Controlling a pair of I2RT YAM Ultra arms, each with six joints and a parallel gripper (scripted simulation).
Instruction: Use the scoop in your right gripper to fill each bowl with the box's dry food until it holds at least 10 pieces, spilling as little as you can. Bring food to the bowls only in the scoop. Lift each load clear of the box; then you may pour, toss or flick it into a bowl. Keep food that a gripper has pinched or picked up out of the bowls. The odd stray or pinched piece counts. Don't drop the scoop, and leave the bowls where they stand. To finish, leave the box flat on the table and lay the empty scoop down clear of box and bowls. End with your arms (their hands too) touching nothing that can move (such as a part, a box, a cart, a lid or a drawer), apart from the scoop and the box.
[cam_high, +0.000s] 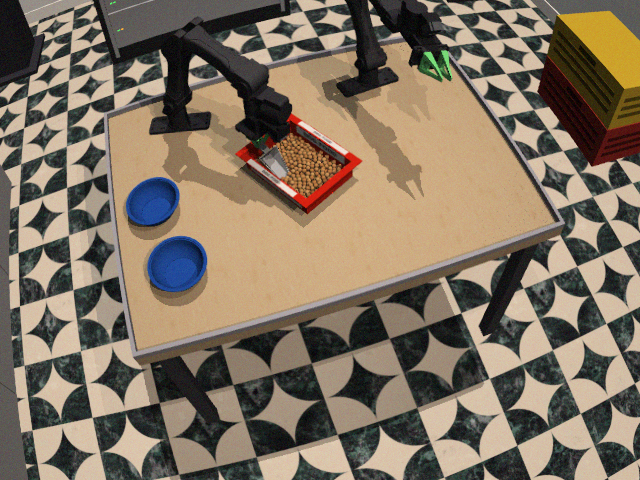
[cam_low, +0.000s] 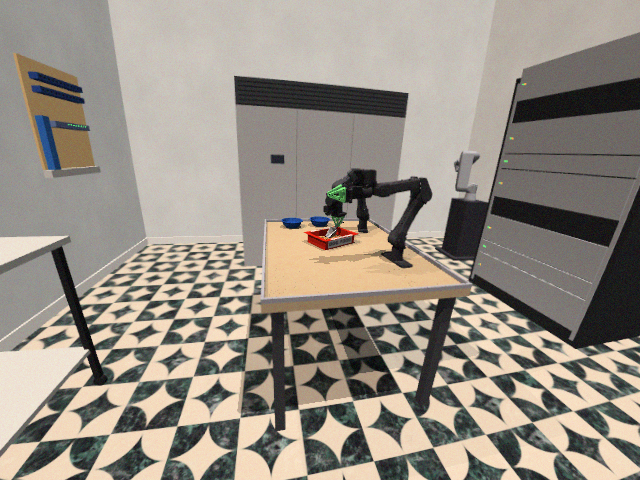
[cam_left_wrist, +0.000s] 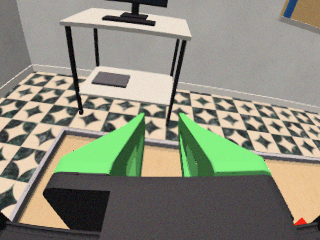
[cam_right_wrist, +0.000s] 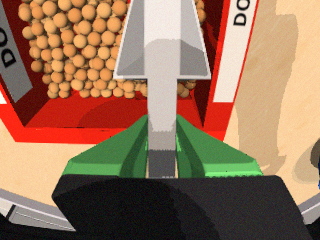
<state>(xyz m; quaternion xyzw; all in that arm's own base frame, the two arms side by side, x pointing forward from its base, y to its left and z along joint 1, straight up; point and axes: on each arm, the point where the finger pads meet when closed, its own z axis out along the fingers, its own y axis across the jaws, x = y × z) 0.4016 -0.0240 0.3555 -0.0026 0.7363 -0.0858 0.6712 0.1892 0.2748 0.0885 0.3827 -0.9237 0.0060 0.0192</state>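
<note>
Right now the grey metal scoop is 30 mm below my right hand, 30 mm ahead of it and 20 mm to the left of it.
</note>
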